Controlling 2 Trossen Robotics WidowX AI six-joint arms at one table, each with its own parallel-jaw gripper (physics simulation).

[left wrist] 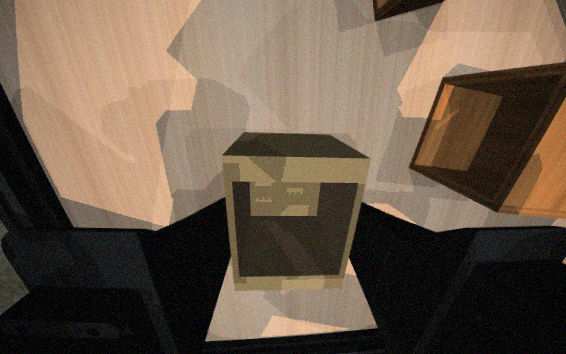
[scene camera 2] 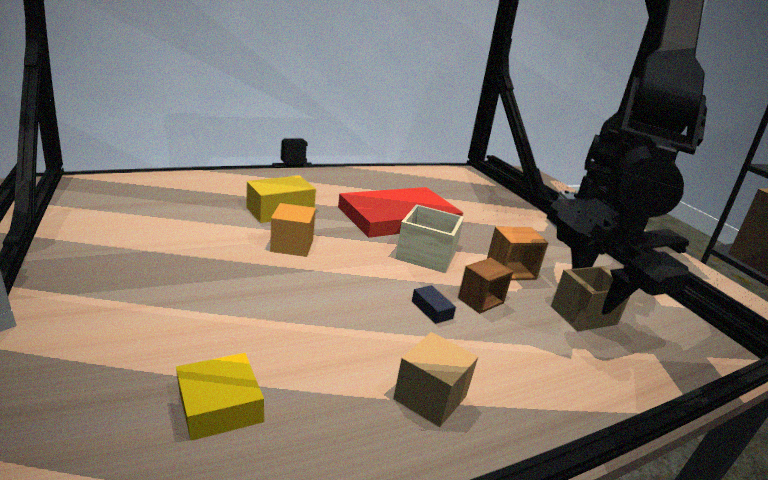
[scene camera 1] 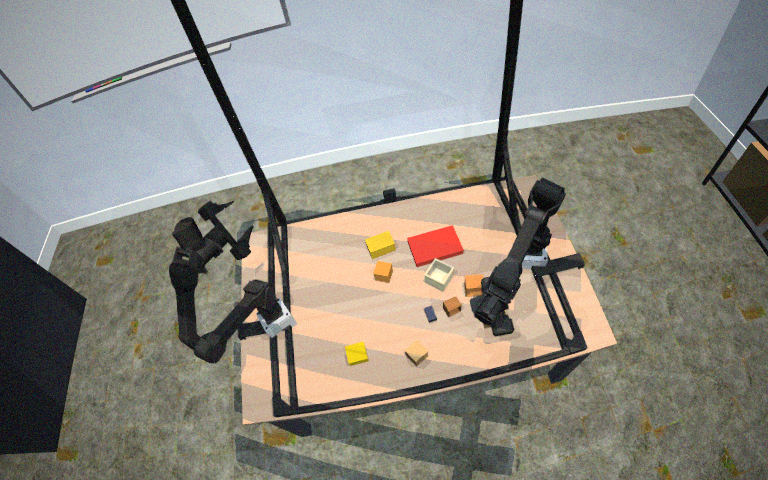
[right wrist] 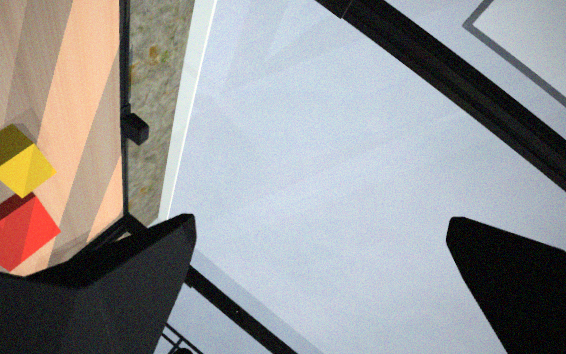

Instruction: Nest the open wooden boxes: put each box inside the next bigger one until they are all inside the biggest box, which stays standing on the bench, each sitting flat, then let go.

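Where they show: left gripper, fingertip midpoint: (left wrist: 287,199) (scene camera 2: 589,300); right gripper, fingertip midpoint: (scene camera 1: 242,213) (right wrist: 322,228); left arm's base, link origin: (scene camera 1: 532,247); right arm's base, link origin: (scene camera 1: 272,313).
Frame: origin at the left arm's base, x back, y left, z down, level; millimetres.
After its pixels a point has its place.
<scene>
My left gripper (scene camera 1: 488,322) @[x -130, y 243, z 39 mm] (scene camera 2: 594,288) @[x -130, y 243, z 39 mm] (left wrist: 287,199) @[x -130, y 243, z 39 mm] is shut on an olive open box (scene camera 2: 572,305) @[x -163, y 257, z 38 mm] (left wrist: 295,167) @[x -160, y 251, z 7 mm], which stands upright, opening up, apparently on the bench. In scene camera 1 the arm hides that box. The pale green open box (scene camera 1: 436,281) @[x -322, y 146, z 10 mm] (scene camera 2: 427,246) @[x -326, y 143, z 30 mm] stands upright near the red slab. An orange-brown open box (scene camera 1: 473,284) @[x -202, y 153, z 2 mm] (scene camera 2: 512,234) @[x -212, y 143, z 2 mm] (left wrist: 545,165) @[x -189, y 154, z 2 mm] lies on its side beside the left gripper. A smaller brown open box (scene camera 1: 451,306) @[x -268, y 229, z 14 mm] (scene camera 2: 478,277) @[x -283, y 235, z 18 mm] also lies on its side, before it. My right gripper (scene camera 1: 241,213) @[x -875, y 145, z -312 mm] (right wrist: 322,228) @[x -875, y 145, z -312 mm] is open and empty, raised off the bench's left side.
A red slab (scene camera 1: 434,245) @[x -340, y -11, z 37 mm] (scene camera 2: 396,203) @[x -348, y -13, z 37 mm], yellow block (scene camera 1: 380,245) @[x -526, y 15, z 16 mm] and orange block (scene camera 1: 382,271) @[x -503, y 120, z 12 mm] lie at the back. A small navy block (scene camera 2: 433,303) @[x -337, y 255, z 44 mm] lies near the brown box. A tan block (scene camera 2: 436,384) @[x -370, y 411, z 18 mm] and yellow block (scene camera 2: 220,396) @[x -544, y 418, z 34 mm] lie in front. Black frame bars (scene camera 1: 481,374) @[x -161, y 434, z 46 mm] edge the bench.
</scene>
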